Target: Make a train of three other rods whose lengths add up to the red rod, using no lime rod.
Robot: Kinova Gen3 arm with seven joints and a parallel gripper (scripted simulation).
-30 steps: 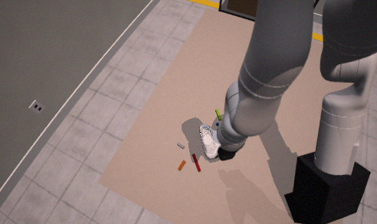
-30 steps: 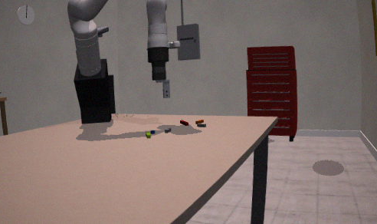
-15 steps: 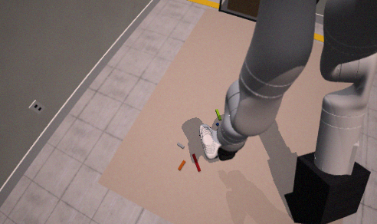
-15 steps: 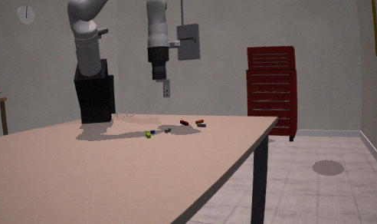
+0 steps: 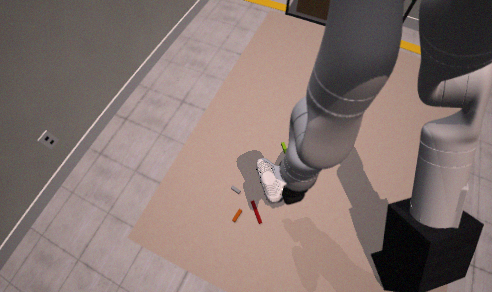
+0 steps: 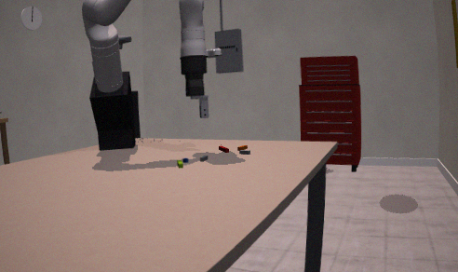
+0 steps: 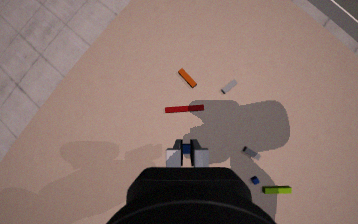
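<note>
My gripper is now 40 mm short of the lime rod, 190 mm to the left of it and 110 mm above it. Round my hand: red rod 40 mm ahead, 40 mm to the left, 110 mm below; then orange rod 90 mm ahead, 70 mm to the left, 110 mm below.
</note>
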